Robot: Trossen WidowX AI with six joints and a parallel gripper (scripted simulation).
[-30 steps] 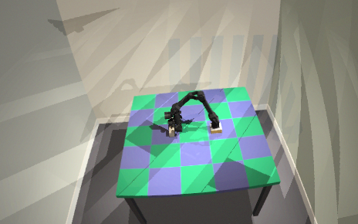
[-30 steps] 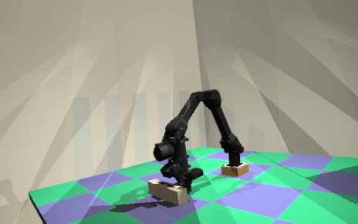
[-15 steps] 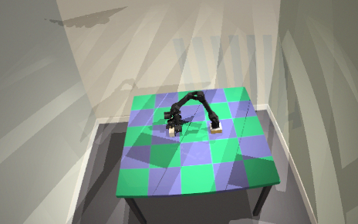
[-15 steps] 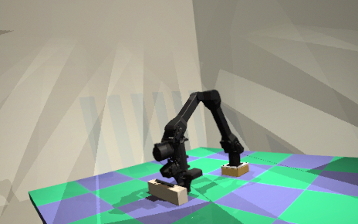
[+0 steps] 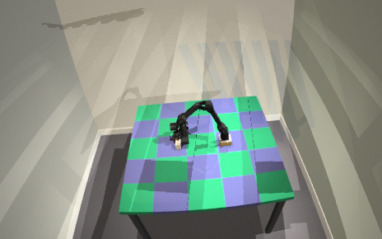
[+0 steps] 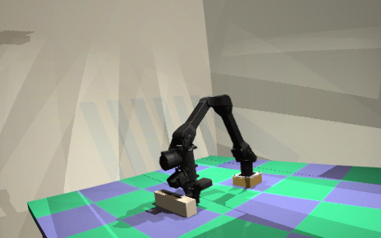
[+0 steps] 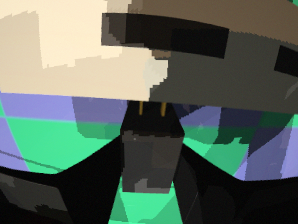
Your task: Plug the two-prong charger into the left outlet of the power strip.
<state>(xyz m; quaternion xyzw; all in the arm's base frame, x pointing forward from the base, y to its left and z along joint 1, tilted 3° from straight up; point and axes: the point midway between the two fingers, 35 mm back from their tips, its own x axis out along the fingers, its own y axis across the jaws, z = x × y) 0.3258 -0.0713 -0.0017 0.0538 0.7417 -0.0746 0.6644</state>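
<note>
Now: the black two-prong charger 2 cm ahead of my gripper tip and 1 cm above it.
</note>
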